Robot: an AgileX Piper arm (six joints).
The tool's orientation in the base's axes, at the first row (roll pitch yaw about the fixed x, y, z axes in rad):
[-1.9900 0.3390 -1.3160]
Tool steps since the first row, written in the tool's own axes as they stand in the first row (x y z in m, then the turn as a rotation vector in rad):
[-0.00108 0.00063 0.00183 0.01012 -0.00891 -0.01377]
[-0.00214 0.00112 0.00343 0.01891 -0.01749 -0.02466]
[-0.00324 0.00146 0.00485 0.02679 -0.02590 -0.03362]
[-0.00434 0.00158 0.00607 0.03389 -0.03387 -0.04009]
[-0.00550 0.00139 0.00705 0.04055 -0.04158 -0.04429]
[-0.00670 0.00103 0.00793 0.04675 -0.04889 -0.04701]
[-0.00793 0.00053 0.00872 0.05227 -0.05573 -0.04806]
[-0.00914 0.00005 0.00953 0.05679 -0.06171 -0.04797]
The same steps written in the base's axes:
[0.00100 0.00177 -0.00089 -0.00510 -0.01591 0.00960]
[0.00188 0.00341 -0.00157 -0.00823 -0.02951 0.01824]
[0.00266 0.00499 -0.00204 -0.01002 -0.04155 0.02631]
[0.00338 0.00646 -0.00225 -0.01008 -0.05189 0.03330]
[0.00403 0.00783 -0.00207 -0.00844 -0.06096 0.03934]
[0.00466 0.00918 -0.00170 -0.00584 -0.06900 0.04461]
[0.00528 0.01049 -0.00117 -0.00220 -0.07573 0.04907]
[0.00590 0.01179 -0.00066 0.00177 -0.08096 0.05269]

